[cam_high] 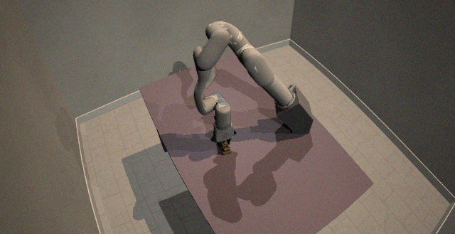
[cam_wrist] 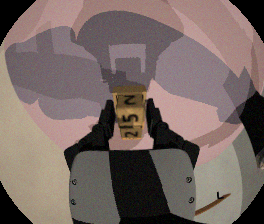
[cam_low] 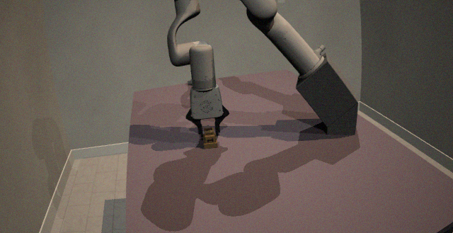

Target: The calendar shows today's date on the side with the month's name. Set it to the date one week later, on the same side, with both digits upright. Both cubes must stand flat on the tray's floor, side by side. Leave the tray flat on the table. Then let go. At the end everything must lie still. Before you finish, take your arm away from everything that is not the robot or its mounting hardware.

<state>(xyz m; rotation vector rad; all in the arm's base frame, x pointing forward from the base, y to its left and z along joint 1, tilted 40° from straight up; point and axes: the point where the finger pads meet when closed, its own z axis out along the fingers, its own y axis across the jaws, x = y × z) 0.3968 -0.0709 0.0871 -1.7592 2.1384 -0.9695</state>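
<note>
My hand is 1 cm above the yellow digit cube. The rest, counted from my hand: tray 3 cm below, 2 cm to the left.
</note>
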